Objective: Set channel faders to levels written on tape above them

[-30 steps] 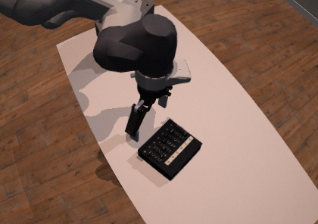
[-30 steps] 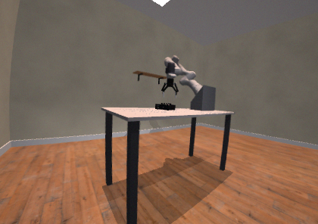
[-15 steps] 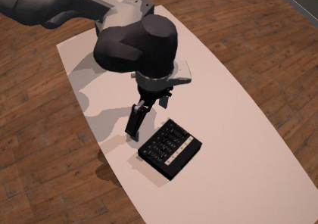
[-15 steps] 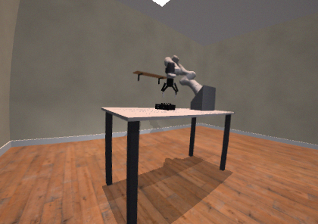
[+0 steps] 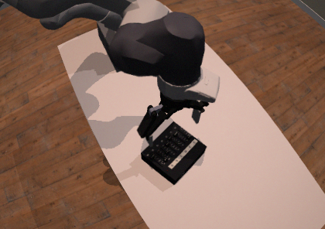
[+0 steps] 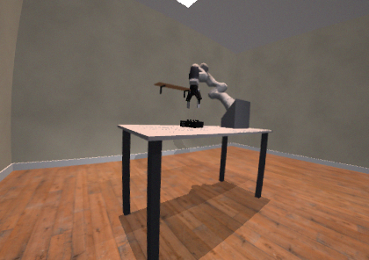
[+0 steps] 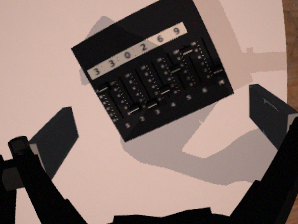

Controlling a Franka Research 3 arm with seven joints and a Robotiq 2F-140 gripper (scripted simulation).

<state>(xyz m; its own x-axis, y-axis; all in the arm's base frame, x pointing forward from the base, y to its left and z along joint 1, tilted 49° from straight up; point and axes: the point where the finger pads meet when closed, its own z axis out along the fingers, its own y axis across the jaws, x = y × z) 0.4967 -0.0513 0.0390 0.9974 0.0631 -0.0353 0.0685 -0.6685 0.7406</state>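
Now: the master fader 12 cm below my hand, 7 cm to the right of it and 1 cm ahead of it.
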